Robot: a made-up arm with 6 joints.
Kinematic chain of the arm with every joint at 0, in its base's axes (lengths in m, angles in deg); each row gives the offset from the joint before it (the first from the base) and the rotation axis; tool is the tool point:
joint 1: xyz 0 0 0.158 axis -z
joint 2: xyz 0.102 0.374 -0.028 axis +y
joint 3: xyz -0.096 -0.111 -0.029 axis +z
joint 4: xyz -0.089 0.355 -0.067 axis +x
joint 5: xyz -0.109 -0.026 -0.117 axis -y
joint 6: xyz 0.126 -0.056 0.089 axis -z
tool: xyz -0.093 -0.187 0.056
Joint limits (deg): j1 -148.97..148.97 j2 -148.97..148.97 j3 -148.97..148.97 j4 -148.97..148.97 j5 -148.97..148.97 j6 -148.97..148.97
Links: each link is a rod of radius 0.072 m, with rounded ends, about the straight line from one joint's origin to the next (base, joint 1, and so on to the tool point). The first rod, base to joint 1, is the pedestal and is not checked.
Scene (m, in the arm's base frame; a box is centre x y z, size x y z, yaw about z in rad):
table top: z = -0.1
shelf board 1: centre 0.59 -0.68 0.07 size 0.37 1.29 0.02 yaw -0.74
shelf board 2: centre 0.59 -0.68 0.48 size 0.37 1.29 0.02 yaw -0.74
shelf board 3: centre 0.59 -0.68 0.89 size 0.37 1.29 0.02 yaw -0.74
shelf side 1: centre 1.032 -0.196 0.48 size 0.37 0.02 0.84 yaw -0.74
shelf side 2: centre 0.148 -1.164 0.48 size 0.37 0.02 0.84 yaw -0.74
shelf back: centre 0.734 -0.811 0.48 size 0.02 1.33 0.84 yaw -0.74
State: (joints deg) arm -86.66 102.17 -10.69 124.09 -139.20 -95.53
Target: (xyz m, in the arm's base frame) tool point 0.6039 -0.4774 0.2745
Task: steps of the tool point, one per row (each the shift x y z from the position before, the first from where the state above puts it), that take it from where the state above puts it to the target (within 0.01 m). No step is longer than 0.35 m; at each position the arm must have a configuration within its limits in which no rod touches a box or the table.
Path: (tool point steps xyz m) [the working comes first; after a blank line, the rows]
Joints at the target: -139.24 40.01 83.09 65.31 -148.97 -79.07
Straight joint move there: touches shelf board 2.

1: 0.0358 -0.2323 0.2070
2: 0.1492 -0.2325 0.1705
3: 0.2456 -0.1930 0.1025
4: 0.3016 -0.1201 0.0152
5: 0.3035 -0.0313 -0.0750
6: 0.2507 0.0514 -0.1500
7: 0.1572 0.1076 -0.1962
8: 0.0474 0.1260 -0.2061
9: 0.0709 -0.0500 0.0099
10: 0.0610 -0.0506 0.0037
11: 0.0493 -0.0506 -0.0031
12: 0.0368 -0.0480 -0.0104

